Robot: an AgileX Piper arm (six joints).
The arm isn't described. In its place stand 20 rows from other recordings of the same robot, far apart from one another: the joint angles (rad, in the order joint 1, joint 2, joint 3, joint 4, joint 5, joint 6), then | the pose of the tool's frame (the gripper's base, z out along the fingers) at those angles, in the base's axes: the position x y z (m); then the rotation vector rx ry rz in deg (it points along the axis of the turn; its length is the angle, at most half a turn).
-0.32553 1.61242 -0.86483 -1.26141 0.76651 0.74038 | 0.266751 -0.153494 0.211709 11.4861 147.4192 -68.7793
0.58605 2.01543 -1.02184 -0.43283 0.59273 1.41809 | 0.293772 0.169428 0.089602 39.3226 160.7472 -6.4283
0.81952 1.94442 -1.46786 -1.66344 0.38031 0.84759 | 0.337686 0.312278 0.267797 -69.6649 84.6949 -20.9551
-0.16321 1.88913 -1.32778 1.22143 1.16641 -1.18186 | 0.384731 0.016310 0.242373 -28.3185 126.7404 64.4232
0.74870 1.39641 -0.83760 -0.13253 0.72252 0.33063 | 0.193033 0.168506 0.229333 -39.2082 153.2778 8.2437
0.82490 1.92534 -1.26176 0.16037 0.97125 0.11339 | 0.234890 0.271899 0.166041 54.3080 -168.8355 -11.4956
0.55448 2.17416 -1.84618 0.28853 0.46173 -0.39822 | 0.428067 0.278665 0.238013 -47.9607 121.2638 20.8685
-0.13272 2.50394 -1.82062 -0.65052 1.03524 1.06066 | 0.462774 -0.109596 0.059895 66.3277 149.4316 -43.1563
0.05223 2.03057 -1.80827 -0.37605 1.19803 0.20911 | 0.434603 -0.008447 0.264377 4.9064 161.6696 -27.1966
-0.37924 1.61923 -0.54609 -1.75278 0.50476 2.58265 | 0.225153 -0.136322 0.144250 85.0760 104.8101 -23.1410
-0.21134 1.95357 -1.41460 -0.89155 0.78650 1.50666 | 0.396866 -0.136406 0.216387 76.4745 115.3885 -28.4802
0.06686 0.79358 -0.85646 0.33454 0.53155 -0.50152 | 0.156836 0.025680 0.379277 -21.5383 108.0562 3.7168
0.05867 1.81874 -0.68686 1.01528 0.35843 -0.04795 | 0.277837 0.043489 0.099343 67.5498 153.7581 35.8905
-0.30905 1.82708 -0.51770 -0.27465 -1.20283 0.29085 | 0.295888 -0.070298 0.155386 11.5030 91.1353 6.4462
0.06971 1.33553 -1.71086 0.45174 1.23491 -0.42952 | 0.244437 0.054663 0.482396 -33.9427 124.8774 21.9188
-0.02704 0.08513 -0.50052 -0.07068 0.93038 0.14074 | 0.013623 -0.005523 0.287948 9.2558 114.0258 -0.6094
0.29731 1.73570 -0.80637 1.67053 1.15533 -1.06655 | 0.261100 0.166645 0.200914 -12.7094 133.3046 103.5752
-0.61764 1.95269 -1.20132 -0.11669 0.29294 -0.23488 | 0.328073 -0.236800 0.159160 20.7500 146.3498 -23.9891
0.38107 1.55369 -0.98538 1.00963 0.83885 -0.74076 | 0.260398 0.166069 0.249394 -37.0205 142.8900 60.1683
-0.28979 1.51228 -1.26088 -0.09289 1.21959 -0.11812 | 0.275629 -0.090459 0.298828 12.5747 169.7605 -10.7574
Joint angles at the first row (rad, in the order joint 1, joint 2, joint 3, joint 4, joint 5, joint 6):
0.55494 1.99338 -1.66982 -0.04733 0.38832 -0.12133
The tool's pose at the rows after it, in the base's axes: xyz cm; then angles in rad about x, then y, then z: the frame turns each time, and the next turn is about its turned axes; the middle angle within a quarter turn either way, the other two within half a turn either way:
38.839 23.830 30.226 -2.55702 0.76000 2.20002
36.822 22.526 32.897 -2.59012 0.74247 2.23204
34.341 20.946 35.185 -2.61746 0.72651 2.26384
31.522 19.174 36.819 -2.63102 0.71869 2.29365
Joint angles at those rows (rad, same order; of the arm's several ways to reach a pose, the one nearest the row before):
0.55492 1.91700 -1.66968 -0.04893 0.48969 -0.11566
0.55495 1.82782 -1.65225 -0.05052 0.59098 -0.10669
0.55495 1.72539 -1.60898 -0.05126 0.67572 -0.09440
0.55494 1.61069 -1.53277 -0.05162 0.72686 -0.07456

